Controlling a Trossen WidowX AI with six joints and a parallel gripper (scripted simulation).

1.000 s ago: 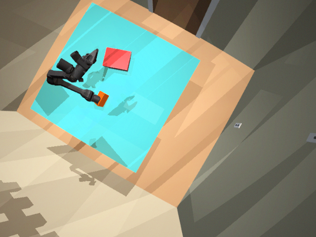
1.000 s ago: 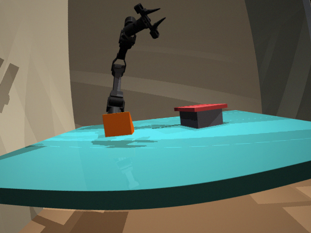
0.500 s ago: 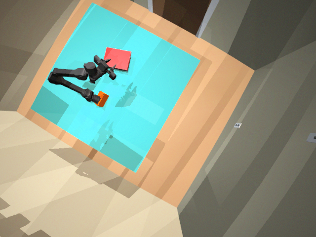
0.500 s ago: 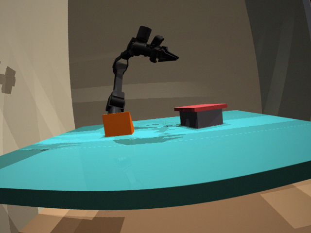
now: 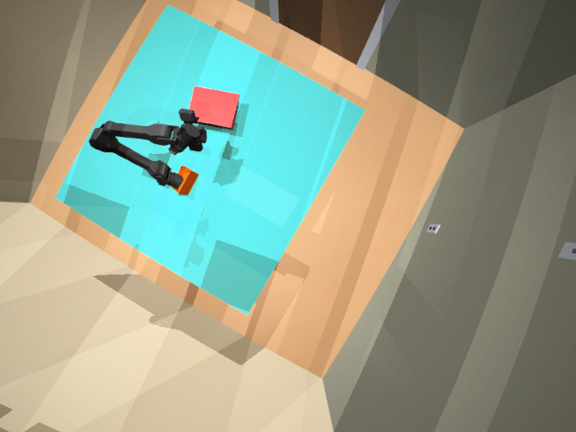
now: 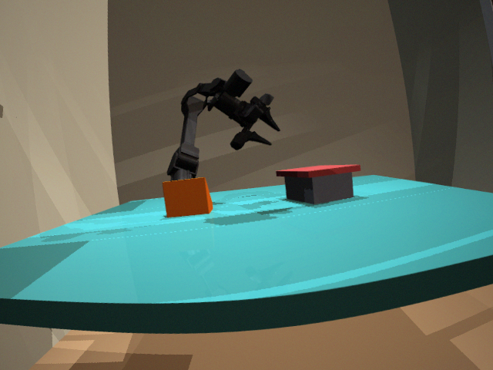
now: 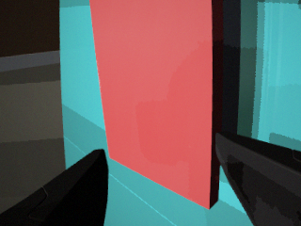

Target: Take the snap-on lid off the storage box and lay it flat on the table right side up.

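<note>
Right now my gripper tip is 120 mm short of the lid, 50 mm to the right of it and 110 mm above it. Round my gripper tip: grey storage box: 120 mm ahead, 50 mm to the left, 150 mm below.
</note>
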